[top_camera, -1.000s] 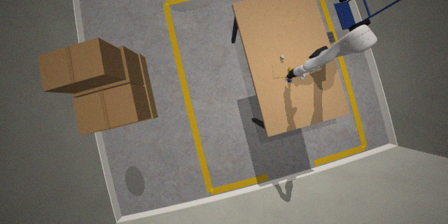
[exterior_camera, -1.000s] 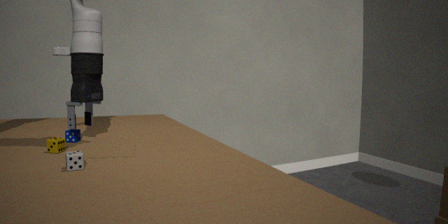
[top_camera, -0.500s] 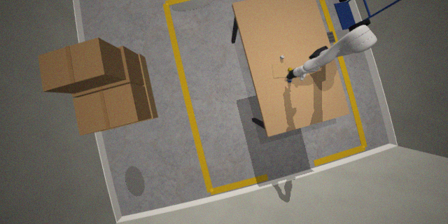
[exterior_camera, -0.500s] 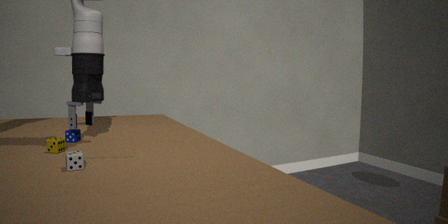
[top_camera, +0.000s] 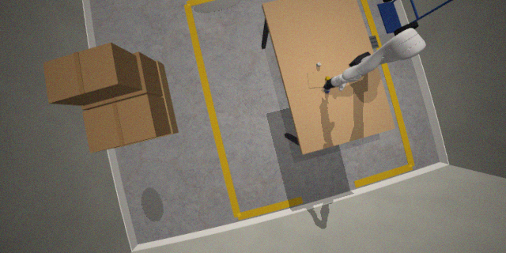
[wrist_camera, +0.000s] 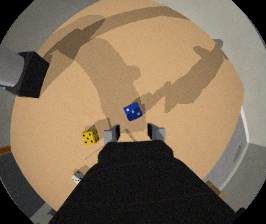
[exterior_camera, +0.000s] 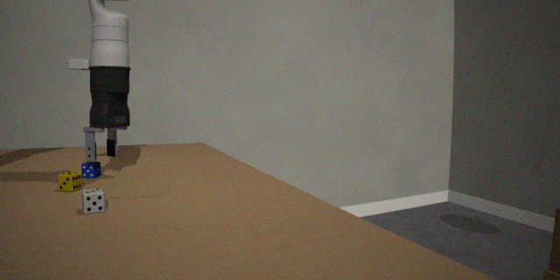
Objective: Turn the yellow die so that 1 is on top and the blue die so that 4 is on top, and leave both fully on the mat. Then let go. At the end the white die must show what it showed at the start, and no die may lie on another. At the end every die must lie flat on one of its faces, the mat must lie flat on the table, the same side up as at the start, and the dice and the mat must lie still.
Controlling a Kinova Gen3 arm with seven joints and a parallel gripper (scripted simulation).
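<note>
Now: the blue die 4 cm below my hand, 2 cm to the left of it and 2 cm behind it. Also, from my hand: white die (23 cm to the right, 4 cm below, 1 cm ahead); then tan mat (9 cm to the right, 6 cm below, 6 cm ahead); then yellow die (9 cm to the right, 5 cm behind, 4 cm below).
</note>
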